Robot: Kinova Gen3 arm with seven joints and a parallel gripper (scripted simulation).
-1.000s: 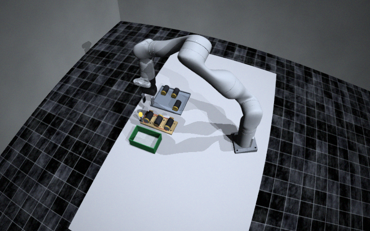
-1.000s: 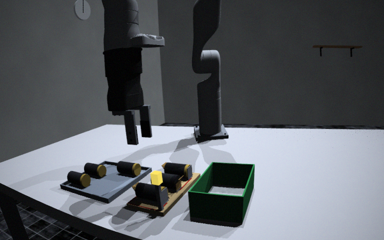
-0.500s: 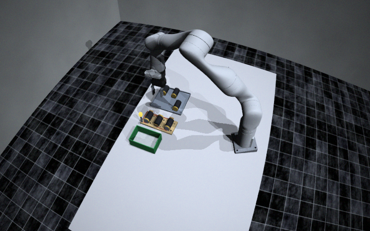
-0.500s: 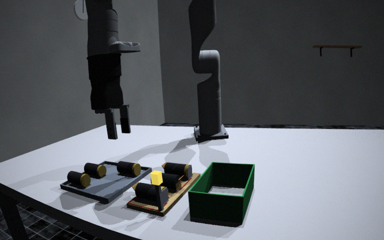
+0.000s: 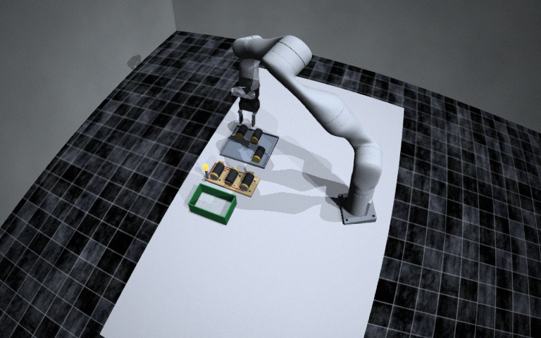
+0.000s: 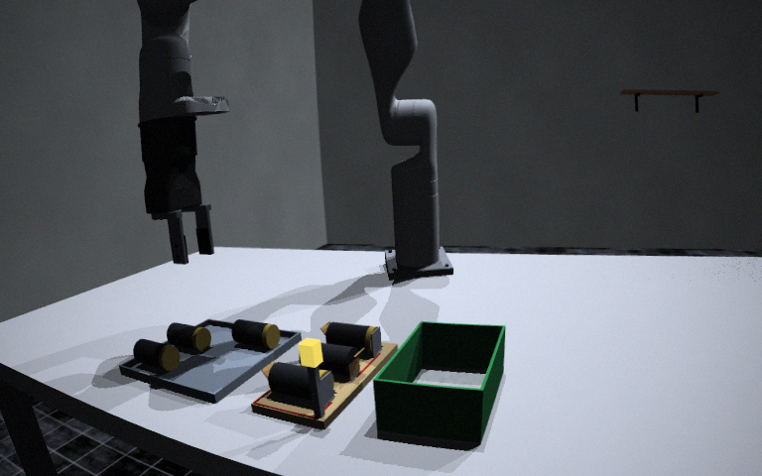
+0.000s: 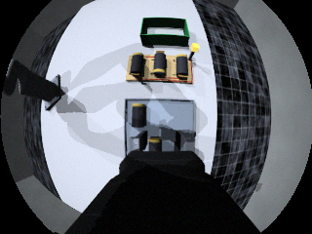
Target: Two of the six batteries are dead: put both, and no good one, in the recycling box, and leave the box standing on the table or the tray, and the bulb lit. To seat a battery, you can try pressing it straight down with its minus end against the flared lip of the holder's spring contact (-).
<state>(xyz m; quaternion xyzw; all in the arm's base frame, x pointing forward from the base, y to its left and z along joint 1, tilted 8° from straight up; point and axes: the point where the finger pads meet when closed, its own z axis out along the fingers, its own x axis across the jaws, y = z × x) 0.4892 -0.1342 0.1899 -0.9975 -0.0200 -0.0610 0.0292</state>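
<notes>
The grey tray lies 16 cm below my hand, 1 cm to the right of it and 1 cm behind it. Also, from my hand: green recycling box (32 cm to the left, 14 cm below).
</notes>
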